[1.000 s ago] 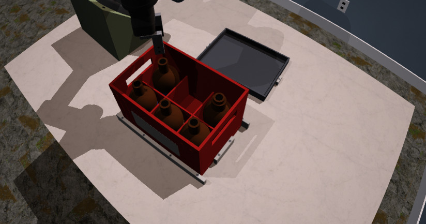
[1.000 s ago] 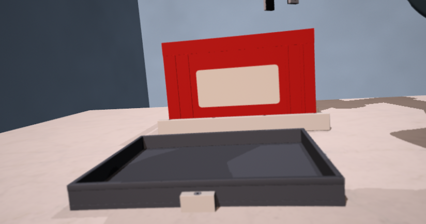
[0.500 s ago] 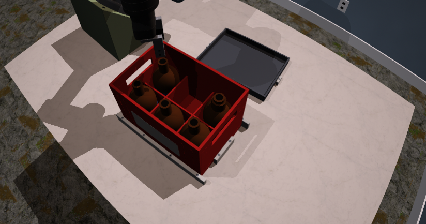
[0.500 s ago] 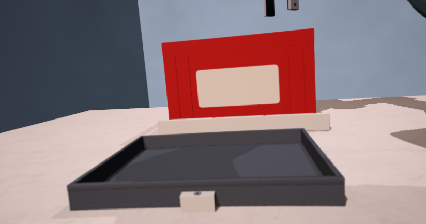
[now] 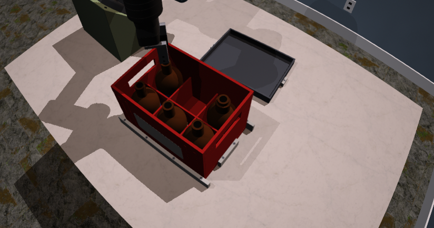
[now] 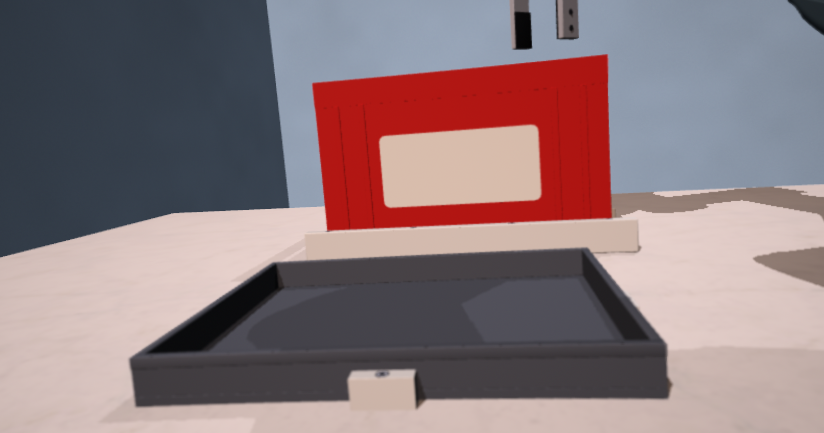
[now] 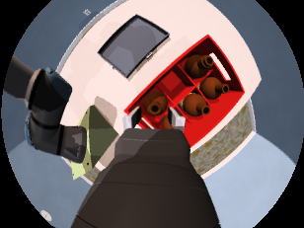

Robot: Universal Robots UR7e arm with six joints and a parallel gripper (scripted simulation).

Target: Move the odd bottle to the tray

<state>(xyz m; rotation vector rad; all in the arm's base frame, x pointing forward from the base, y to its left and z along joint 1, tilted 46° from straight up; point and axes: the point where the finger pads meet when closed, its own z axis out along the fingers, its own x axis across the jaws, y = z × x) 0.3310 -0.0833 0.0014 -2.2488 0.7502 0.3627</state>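
Right now the red crate is 130 mm below my hand, 90 mm ahead of it and 30 mm to the right of it. The rest, counted from my hand: bottle 170 mm ahead, 120 mm below, 20 mm to the left; dark grey tray 260 mm to the left, 200 mm below, 70 mm ahead.
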